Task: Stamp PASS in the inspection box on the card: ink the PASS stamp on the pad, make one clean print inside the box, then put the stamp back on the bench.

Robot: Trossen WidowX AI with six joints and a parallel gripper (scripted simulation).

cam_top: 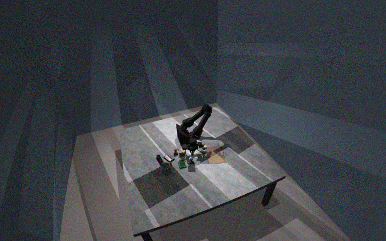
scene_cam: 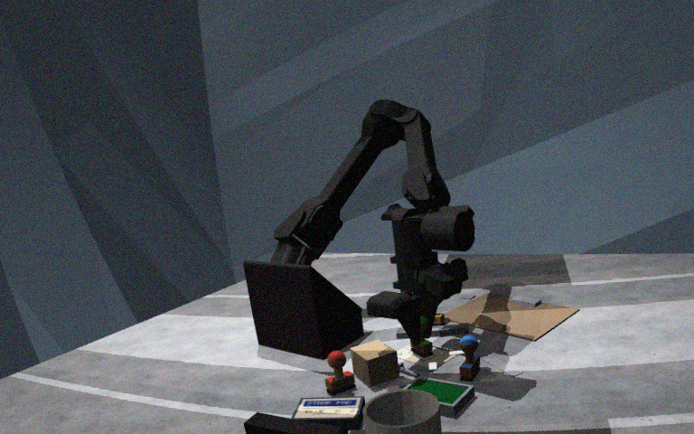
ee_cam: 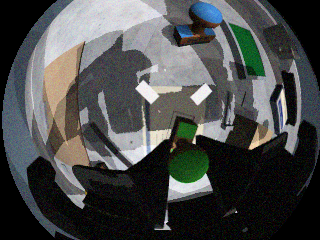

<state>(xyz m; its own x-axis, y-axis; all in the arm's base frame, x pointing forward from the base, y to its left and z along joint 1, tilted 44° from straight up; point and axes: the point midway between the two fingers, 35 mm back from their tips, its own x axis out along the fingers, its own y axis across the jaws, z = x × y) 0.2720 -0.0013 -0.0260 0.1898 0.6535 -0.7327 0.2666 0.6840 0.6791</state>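
Right now my gripper tip is right at the green-knobbed stamp. Round my gripper tip: wooden cube 5 cm behind, 8 cm to the right; then grey bar 1 cm behind, 9 cm to the left, 2 cm below; then card 1 cm to the left, 3 cm below.
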